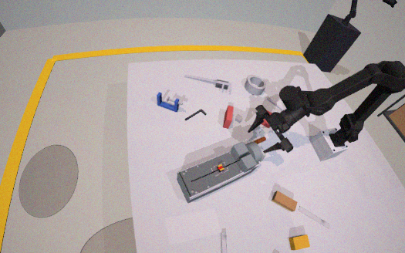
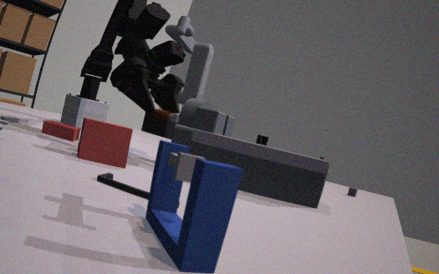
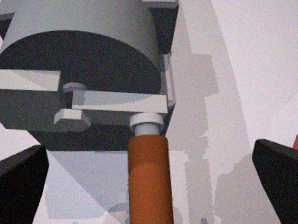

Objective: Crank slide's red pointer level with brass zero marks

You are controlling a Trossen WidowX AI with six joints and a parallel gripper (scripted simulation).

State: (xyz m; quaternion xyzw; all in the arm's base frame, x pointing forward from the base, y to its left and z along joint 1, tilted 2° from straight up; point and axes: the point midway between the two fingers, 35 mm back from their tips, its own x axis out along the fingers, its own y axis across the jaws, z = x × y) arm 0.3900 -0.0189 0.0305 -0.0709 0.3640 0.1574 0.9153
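My gripper tip is 2 cm past the crank handle. From my gripper tip the other things lie so: tan block: 21 cm to the left, 9 cm behind, 7 cm below; then red pointer: 14 cm ahead, 9 cm to the left; then black hex key: 19 cm to the right, 17 cm ahead, 8 cm below.
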